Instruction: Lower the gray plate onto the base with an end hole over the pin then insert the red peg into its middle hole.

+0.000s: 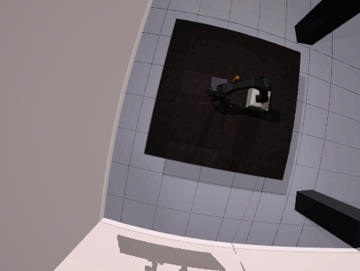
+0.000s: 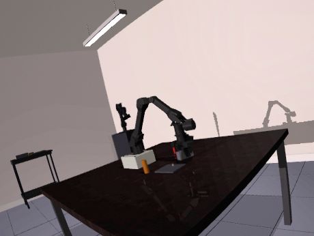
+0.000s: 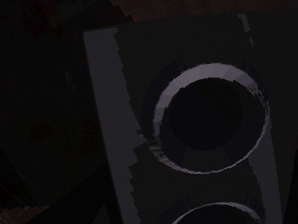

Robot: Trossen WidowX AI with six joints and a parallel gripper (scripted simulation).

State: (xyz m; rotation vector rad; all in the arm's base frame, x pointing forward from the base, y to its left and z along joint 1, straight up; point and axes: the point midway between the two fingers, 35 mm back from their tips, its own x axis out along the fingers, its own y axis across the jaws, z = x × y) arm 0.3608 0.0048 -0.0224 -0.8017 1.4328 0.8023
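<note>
Right now my gripper tip is 12 cm to the left of the gray base, 3 cm past it and 2 cm above it. From my gripper tip the other things lie so: red peg: 11 cm behind, 7 cm to the left, 1 cm above; then gray plate: 3 cm above; then orange cylinder: 18 cm to the right, 17 cm behind, 1 cm above.
</note>
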